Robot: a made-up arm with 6 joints.
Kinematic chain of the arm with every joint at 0, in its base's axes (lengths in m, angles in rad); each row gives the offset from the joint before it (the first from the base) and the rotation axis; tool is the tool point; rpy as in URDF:
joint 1: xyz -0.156 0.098 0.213 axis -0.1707 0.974 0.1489
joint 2: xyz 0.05 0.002 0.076 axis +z
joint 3: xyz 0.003 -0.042 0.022 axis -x
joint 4: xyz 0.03 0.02 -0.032 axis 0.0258 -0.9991 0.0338
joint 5: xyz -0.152 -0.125 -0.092 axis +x
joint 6: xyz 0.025 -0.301 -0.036 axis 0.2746 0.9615 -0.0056
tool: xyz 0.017 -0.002 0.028 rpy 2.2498 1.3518 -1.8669
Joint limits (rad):
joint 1: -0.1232..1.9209
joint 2: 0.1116..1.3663
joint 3: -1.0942..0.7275
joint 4: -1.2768..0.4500
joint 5: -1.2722..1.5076
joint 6: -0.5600..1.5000
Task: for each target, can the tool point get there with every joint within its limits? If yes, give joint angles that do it. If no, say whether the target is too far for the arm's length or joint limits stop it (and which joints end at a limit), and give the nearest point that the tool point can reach.
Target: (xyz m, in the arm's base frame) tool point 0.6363 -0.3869 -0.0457
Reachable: no: too far | nearest point 0.3233 -0.1785 0.0583 | short by 0.390 m
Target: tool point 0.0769 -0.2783 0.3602
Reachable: yes | joints 0.3665 0.3955 0.0824 -0.4630 -0.4692 -0.3445
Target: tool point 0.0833 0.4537 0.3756
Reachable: no: joint limits stop it (at a limit: joint 2, joint 3, joint 4, joint 5) | nearest point 0.1563 0.3118 0.3712 | short by 0.160 m
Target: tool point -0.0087 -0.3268 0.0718
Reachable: yes | joints 0.8429 0.5643 -0.1145 -0.4551 0.0608 1.0347
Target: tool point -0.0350 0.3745 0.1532
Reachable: no: joint limits stop it (at a limit: joint 1, joint 2, joint 3, joint 5, joint 6) | nearest point -0.0139 0.4275 0.0700 | short by 0.101 m
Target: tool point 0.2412 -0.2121 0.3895
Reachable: yes | joints 0.3562 0.8672 0.5173 -0.6919 -0.1339 0.9848
